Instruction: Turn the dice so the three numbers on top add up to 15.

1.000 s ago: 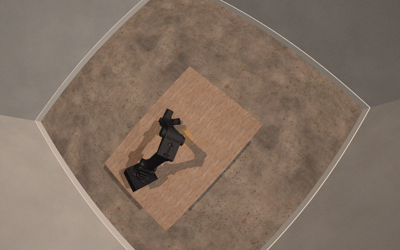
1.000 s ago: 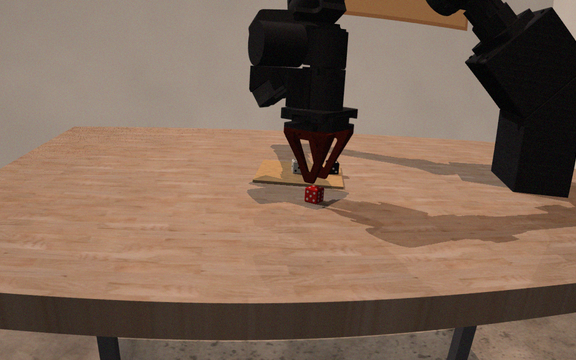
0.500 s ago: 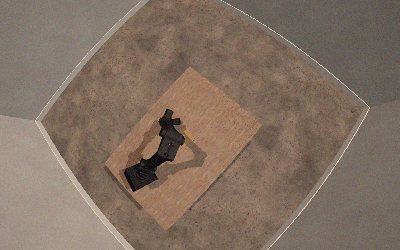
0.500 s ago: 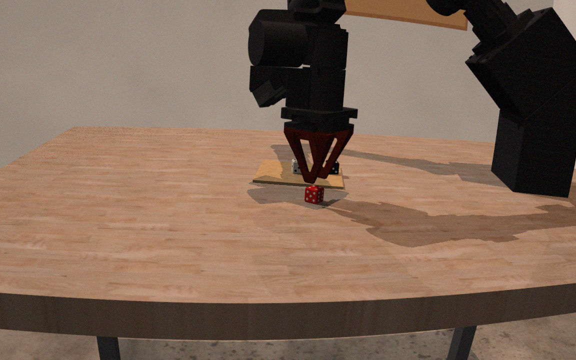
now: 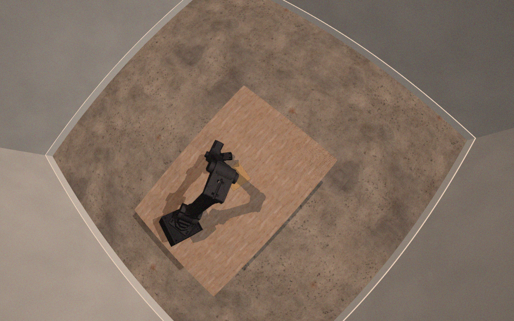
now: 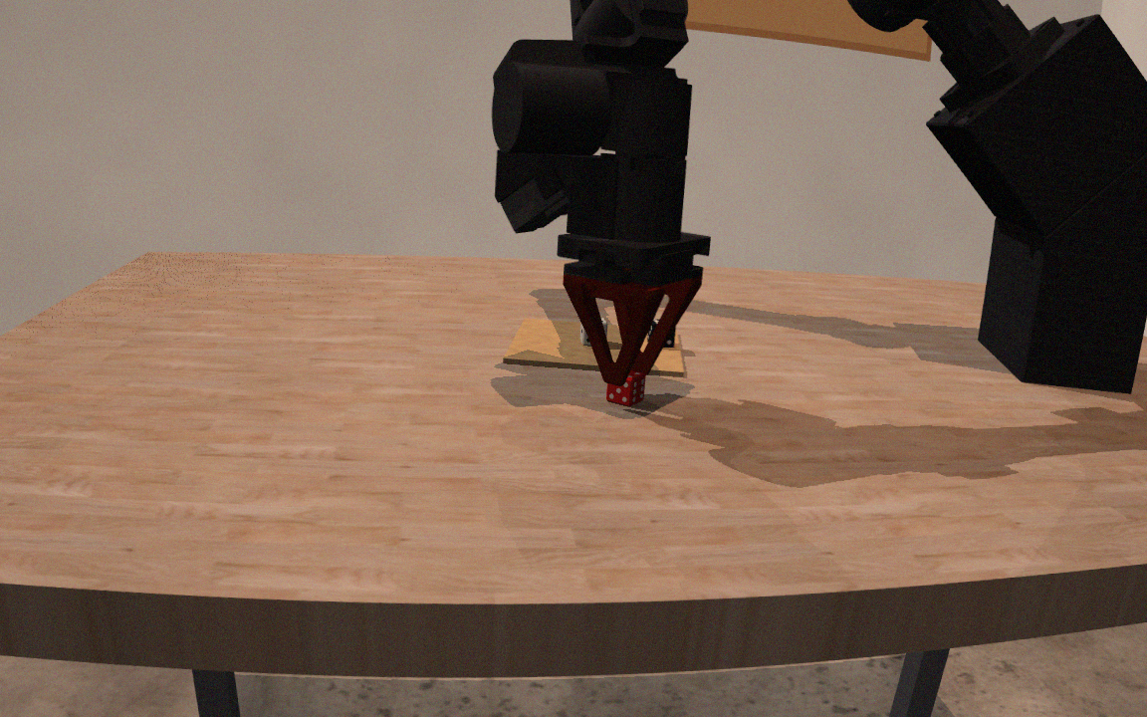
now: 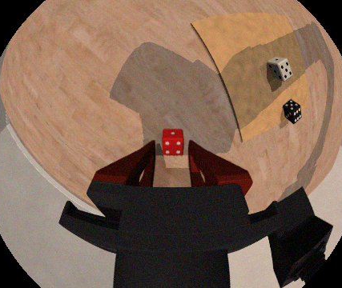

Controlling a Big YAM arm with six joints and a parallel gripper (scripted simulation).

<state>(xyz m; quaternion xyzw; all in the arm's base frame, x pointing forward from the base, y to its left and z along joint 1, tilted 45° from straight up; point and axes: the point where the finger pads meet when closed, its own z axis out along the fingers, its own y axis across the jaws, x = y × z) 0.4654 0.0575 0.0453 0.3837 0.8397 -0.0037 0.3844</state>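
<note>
Now: the red die 1 cm below my hand. From my hand the other things lie so: tan mat (14 cm to the right, 4 cm behind, 2 cm below); black die (12 cm to the right, 10 cm behind, 1 cm below); white die (14 cm to the right, 4 cm behind, 1 cm below).
</note>
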